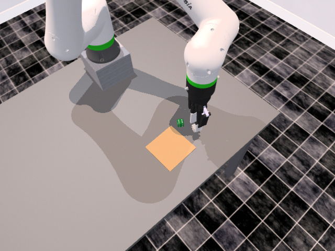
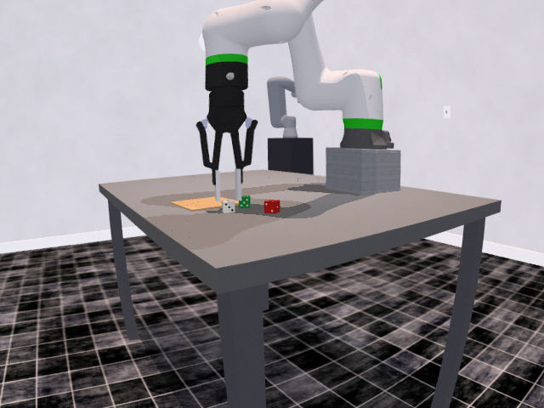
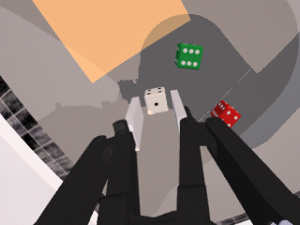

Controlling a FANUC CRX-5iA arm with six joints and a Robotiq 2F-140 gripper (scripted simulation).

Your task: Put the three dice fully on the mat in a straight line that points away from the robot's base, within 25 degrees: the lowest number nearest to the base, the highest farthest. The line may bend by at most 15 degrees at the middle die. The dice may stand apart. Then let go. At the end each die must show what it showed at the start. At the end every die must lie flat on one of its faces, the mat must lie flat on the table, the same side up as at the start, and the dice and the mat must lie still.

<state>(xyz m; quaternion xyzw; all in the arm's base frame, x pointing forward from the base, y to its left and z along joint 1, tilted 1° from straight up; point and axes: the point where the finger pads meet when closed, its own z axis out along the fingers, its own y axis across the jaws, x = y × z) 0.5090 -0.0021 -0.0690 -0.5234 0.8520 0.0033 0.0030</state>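
My gripper is now 5 cm above the white die. The rest, counted from my hand: red die 6 cm behind, 7 cm to the left, 5 cm below; then green die 6 cm behind, 2 cm to the right, 5 cm below; then mat 3 cm behind, 13 cm to the right, 6 cm below.
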